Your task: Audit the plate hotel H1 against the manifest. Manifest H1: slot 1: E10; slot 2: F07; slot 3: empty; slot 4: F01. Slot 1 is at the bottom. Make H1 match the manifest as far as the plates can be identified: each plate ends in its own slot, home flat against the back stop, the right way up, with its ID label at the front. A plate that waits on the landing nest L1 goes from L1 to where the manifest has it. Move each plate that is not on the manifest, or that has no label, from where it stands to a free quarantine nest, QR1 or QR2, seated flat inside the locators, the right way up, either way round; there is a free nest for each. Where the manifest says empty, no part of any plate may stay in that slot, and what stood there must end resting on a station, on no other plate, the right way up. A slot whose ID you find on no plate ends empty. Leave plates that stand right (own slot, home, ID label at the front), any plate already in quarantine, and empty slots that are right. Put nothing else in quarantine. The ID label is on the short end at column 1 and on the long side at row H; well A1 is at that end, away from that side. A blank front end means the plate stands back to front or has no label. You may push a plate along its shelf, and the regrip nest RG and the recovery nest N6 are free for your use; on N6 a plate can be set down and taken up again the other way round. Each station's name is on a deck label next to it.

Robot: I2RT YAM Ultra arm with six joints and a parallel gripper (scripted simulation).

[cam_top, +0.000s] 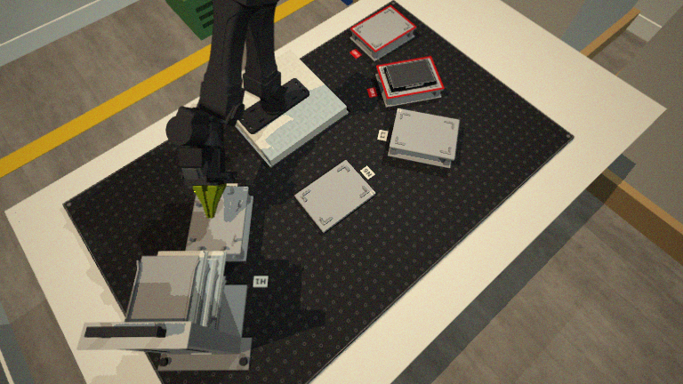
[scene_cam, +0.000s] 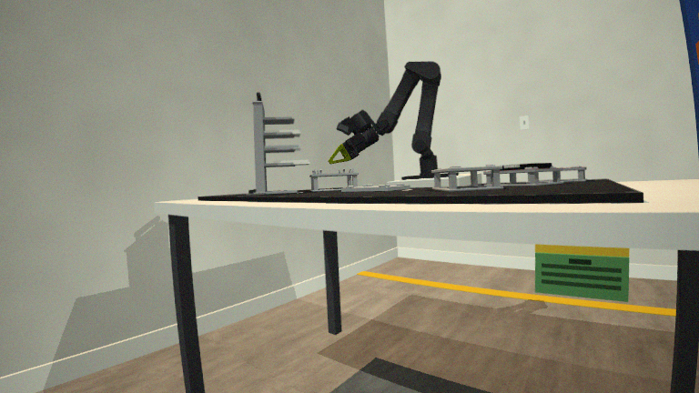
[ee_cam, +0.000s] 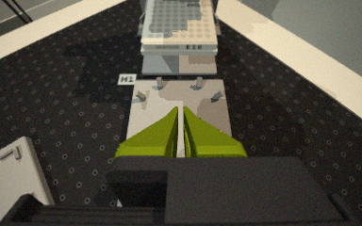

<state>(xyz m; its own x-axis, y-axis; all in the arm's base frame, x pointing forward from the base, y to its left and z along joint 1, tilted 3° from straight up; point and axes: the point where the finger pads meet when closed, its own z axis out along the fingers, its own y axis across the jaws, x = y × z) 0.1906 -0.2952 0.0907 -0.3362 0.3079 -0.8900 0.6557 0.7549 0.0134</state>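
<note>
My gripper is now 50 mm above the regrip nest. From my hand the other things lie so: H1 deck label (160 mm ahead, 110 mm below); then white well plate (110 mm ahead, 90 mm to the right); then plate hotel H1 (190 mm ahead, 160 mm to the right, 50 mm above).
</note>
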